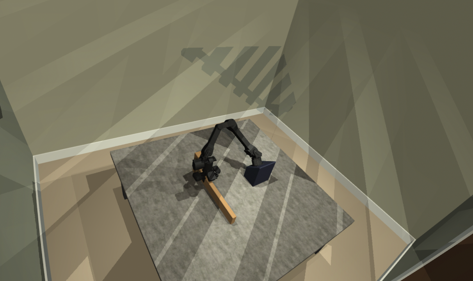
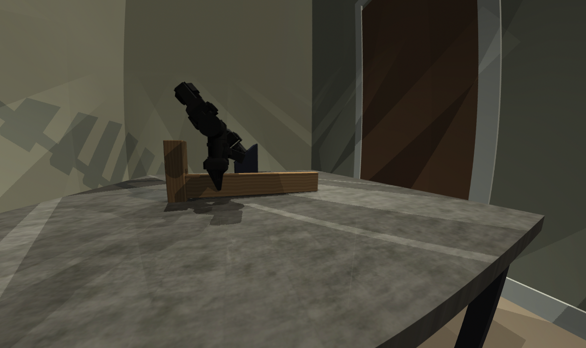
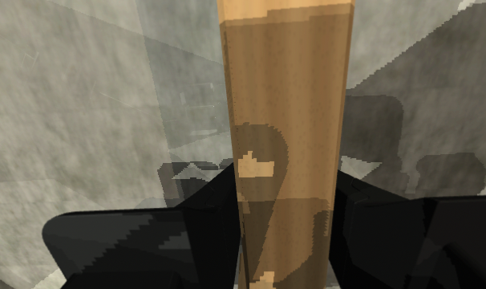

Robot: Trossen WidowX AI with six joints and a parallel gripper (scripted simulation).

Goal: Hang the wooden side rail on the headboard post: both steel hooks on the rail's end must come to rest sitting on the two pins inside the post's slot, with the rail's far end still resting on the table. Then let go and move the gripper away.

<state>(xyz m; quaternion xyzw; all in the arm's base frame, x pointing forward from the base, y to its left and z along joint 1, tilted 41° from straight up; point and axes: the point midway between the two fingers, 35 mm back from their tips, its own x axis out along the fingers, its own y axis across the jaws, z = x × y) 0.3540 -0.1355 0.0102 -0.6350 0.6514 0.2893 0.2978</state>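
The headboard post is 12 cm to the right of my gripper tip and 5 cm above it.
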